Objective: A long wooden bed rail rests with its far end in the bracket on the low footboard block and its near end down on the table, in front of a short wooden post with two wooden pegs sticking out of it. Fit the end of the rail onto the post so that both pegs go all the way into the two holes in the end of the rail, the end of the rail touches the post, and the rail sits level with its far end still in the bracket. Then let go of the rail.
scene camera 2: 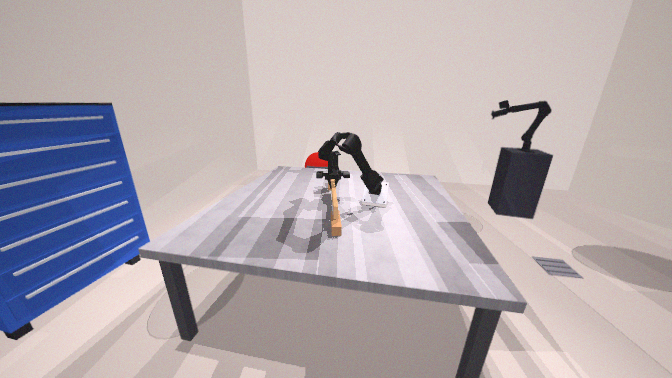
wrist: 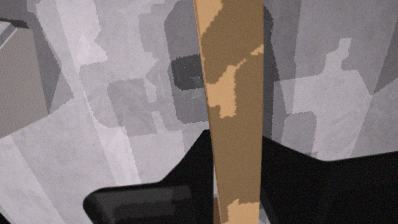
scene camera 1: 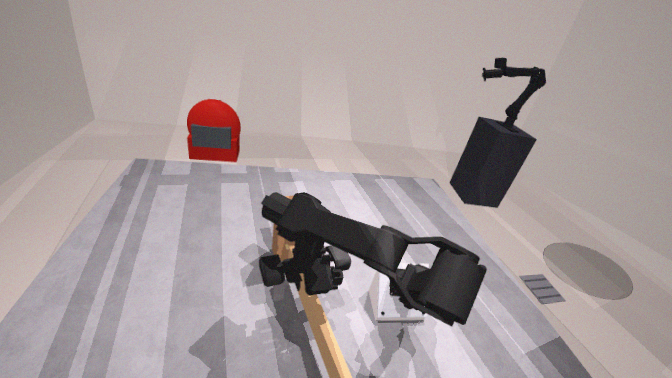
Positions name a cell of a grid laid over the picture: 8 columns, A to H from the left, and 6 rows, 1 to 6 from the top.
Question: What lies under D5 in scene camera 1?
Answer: My gripper.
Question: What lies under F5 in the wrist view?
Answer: My gripper.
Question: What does my gripper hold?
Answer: A wooden bed rail.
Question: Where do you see a wooden bed rail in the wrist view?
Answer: At E2
